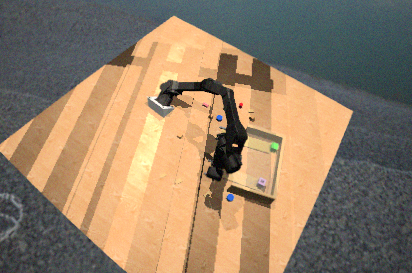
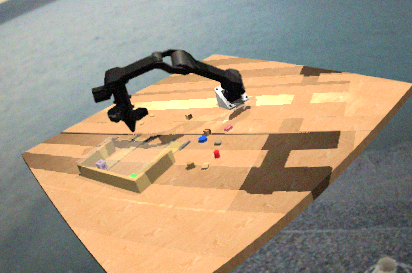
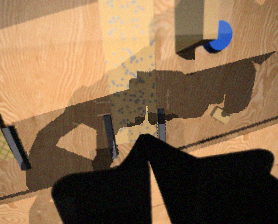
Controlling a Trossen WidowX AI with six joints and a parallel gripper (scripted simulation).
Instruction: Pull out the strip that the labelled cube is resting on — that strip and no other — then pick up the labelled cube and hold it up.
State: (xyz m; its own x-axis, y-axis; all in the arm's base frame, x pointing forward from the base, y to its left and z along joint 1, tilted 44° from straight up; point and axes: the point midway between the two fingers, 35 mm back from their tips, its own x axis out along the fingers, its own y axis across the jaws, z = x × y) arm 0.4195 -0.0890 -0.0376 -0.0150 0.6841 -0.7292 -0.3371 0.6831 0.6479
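My gripper tip is 90 mm short of the tan speckled strip, 40 mm to the right of it and 40 mm above it. From my gripper tip the other things lie so: pink block 260 mm behind, 250 mm to the left, 40 mm below; then red block 120 mm behind, 380 mm to the left, 40 mm below.
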